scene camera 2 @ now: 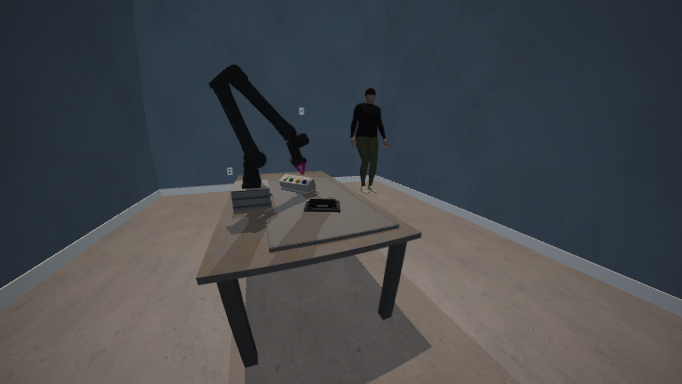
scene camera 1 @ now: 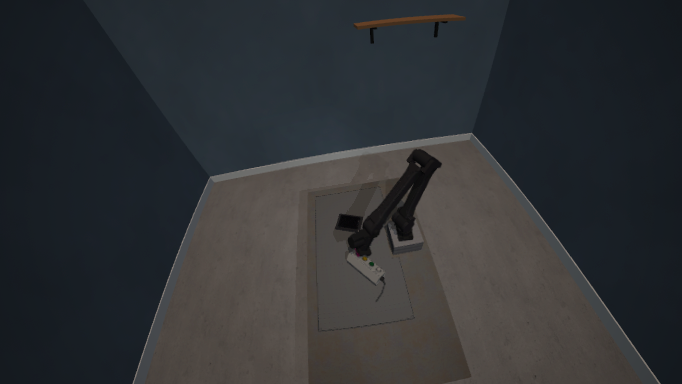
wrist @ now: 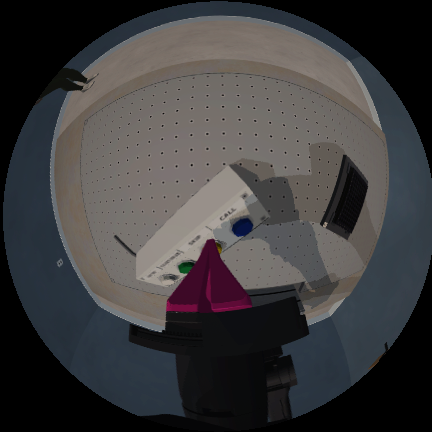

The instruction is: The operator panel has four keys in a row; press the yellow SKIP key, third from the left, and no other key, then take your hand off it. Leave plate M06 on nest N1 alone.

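Frame: origin at the arm's base, x right, y ahead, z up, level; metres.
Seen in the pictures: gripper, fingertip midpoint: point(scene camera 2: 303, 174) point(scene camera 1: 358, 256) point(wrist: 211, 242); arm's base, link origin: point(scene camera 2: 252, 184) point(scene camera 1: 404, 231).
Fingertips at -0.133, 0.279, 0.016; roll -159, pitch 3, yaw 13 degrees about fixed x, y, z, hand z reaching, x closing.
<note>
Offsets run from my fingertips to a thing's top centre, as dx, dy, dz. "*": to the spot under its first point. Level surfaces: height alone.
The white operator panel {-0.035, -0.035, -0.021} point(scene camera 1: 362, 268) point(scene camera 2: 295, 188) point(wrist: 185, 220) lies at an angle on the pegboard mat. Its yellow SKIP key {-0.002, -0.033, -0.030} point(scene camera 1: 365, 259) point(scene camera 2: 298, 180) point(wrist: 218, 248) sits between the green key {-0.038, -0.069, -0.030} point(scene camera 1: 371, 264) point(scene camera 2: 291, 179) point(wrist: 186, 267) and the blue CALL key {+0.033, +0.002, -0.030} point(scene camera 2: 304, 182) point(wrist: 242, 227). A white key {-0.073, -0.104, -0.030} point(scene camera 1: 378, 269) point(scene camera 2: 285, 178) point(wrist: 168, 278) is at the far end. My gripper point(scene camera 2: 302, 172) point(wrist: 211, 242) is shut and empty. Its magenta tips hang a little above the keys, apart from them, and partly hide the yellow key in the wrist view. A dark plate in its nest {* +0.277, +0.046, -0.079} point(scene camera 1: 349, 222) point(scene camera 2: 322, 205) point(wrist: 348, 200) lies apart from the panel.
The arm's base stands on a grey block point(scene camera 1: 409, 246) point(scene camera 2: 250, 198) beside the mat. A cable {* -0.173, -0.115, -0.098} point(scene camera 1: 382, 290) point(wrist: 124, 244) leaves the panel's white-key end. A person point(scene camera 2: 368, 120) stands beyond the table {dz -0.117} point(scene camera 2: 240, 260). A wooden rail point(scene camera 1: 410, 20) is on the wall.
</note>
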